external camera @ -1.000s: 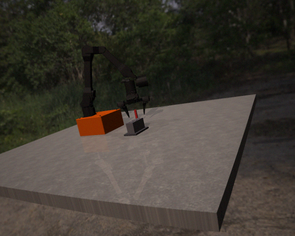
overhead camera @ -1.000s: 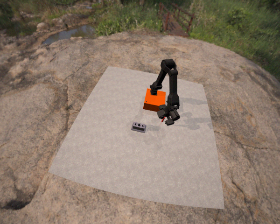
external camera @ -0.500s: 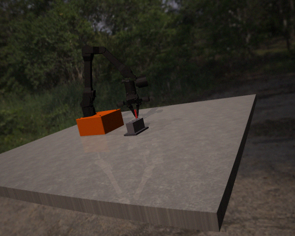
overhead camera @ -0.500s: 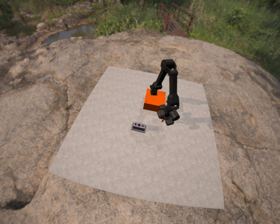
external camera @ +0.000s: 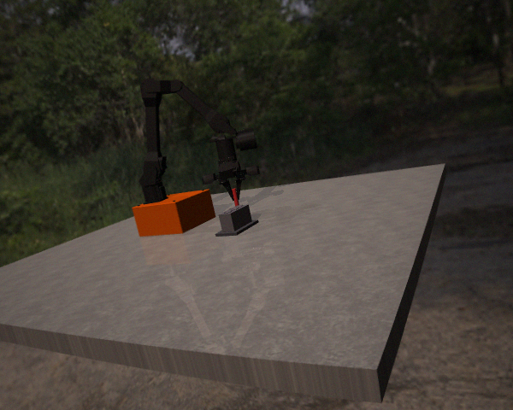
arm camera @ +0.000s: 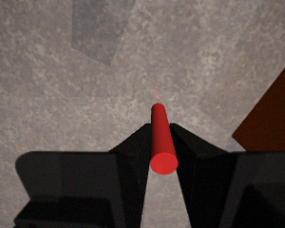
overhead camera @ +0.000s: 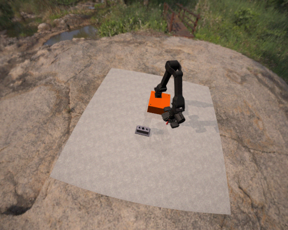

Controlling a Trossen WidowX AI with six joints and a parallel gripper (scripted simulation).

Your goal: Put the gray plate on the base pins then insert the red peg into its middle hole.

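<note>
Now: gripper tip 70 mm short of the gray plate and 210 mm to the left of it. From my gripper tip the other things lie so: base 70 mm ahead, 210 mm to the right, 40 mm below; red peg right at my gripper tip.
</note>
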